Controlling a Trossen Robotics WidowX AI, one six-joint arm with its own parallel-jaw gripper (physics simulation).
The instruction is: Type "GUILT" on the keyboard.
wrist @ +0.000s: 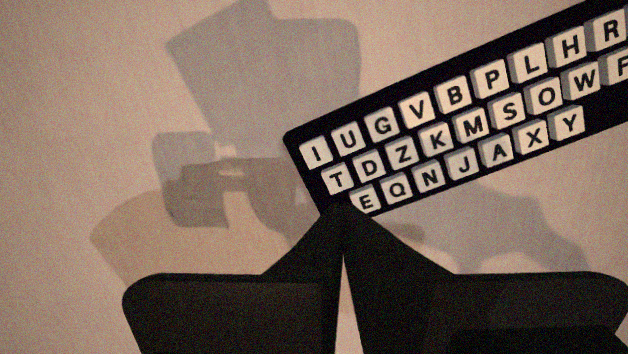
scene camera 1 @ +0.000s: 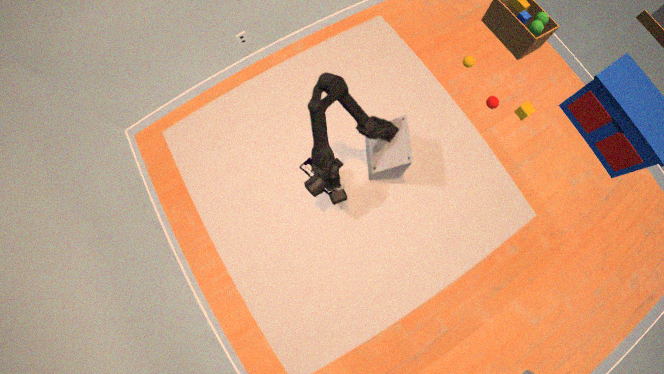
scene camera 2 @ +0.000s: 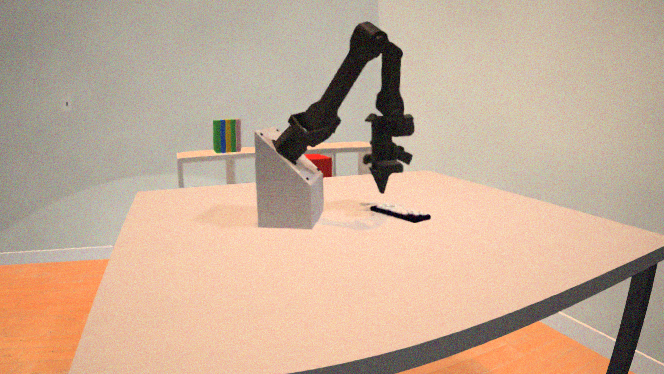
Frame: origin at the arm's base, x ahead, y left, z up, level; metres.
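Seen in the pictures: gripper, fingertip midpoint: (wrist: 341, 213) (scene camera 1: 331, 185) (scene camera 2: 381, 193); arm's base, link origin: (scene camera 1: 389, 131) (scene camera 2: 283, 152).
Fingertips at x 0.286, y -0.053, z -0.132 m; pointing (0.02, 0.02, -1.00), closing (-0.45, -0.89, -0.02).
Pixels of each thing's top centre, then the offset from my fingertips to it. Level surfaces: height alone.
- keyboard, top centre: (wrist: 482, 122) (scene camera 2: 399, 208) (scene camera 1: 318, 175) 0.003 m back, 0.073 m right, 0.031 m down
- Keys I, top centre: (wrist: 315, 153) 0.019 m ahead, 0.003 m left, 0.031 m down
- U, top centre: (wrist: 348, 140) 0.018 m ahead, 0.014 m right, 0.031 m down
- G, top centre: (wrist: 382, 125) 0.017 m ahead, 0.031 m right, 0.031 m down
- L, top centre: (wrist: 530, 63) 0.013 m ahead, 0.100 m right, 0.031 m down
- T, top centre: (wrist: 337, 180) 0.002 m ahead, 0.000 m left, 0.031 m down
- E key, top centre: (wrist: 365, 202) 0.016 m back, 0.008 m right, 0.031 m down
- table, surface height: 0.049 m down
The keyboard (scene camera 2: 400, 213) (wrist: 310, 185) is a black slab with white letter keys, lying flat on the table. In the wrist view it slants up to the right, its right end cut off. Keys I (wrist: 316, 153), U (wrist: 346, 140), G (wrist: 382, 126) and L (wrist: 531, 64) are in the top row; T (wrist: 337, 180) starts the middle row. My gripper (scene camera 2: 382, 192) (wrist: 341, 213) is shut and empty, pointing down above the keyboard without touching it. In the wrist view its tips overlap the keyboard's near left corner, left of the E key (wrist: 366, 202). In scene camera 1 the arm hides most of the keyboard.
The arm's grey wedge base (scene camera 1: 392, 150) (scene camera 2: 285, 192) stands on the table (scene camera 1: 400, 250) (scene camera 2: 300, 280). Beyond the table are a blue bin unit (scene camera 1: 635, 95), a box of toys (scene camera 1: 515, 35), and loose balls and a yellow cube (scene camera 1: 525, 110). A shelf (scene camera 2: 210, 154) holds books.
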